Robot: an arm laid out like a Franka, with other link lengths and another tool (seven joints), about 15 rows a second.
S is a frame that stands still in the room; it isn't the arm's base.
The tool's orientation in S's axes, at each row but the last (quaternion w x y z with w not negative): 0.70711, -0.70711, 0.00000, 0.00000; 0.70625, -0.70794, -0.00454, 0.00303; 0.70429, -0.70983, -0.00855, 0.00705; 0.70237, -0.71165, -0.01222, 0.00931; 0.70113, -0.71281, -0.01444, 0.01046
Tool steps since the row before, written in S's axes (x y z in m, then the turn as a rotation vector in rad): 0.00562, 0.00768, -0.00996, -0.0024, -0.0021, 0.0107; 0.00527, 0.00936, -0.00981, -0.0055, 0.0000, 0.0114; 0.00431, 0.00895, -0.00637, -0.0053, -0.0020, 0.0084; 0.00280, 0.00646, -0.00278, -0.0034, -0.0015, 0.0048; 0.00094, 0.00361, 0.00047, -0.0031, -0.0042, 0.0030
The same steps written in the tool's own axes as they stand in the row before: 0.00562, 0.00996, 0.00768, -0.0024, -0.0107, -0.0021; 0.00535, 0.00980, 0.00933, -0.0055, -0.0114, 0.0000; 0.00449, 0.00631, 0.00890, -0.0053, -0.0084, -0.0019; 0.00298, 0.00271, 0.00641, -0.0034, -0.0048, -0.0015; 0.00107, -0.00052, 0.00357, -0.0032, -0.0029, -0.0041
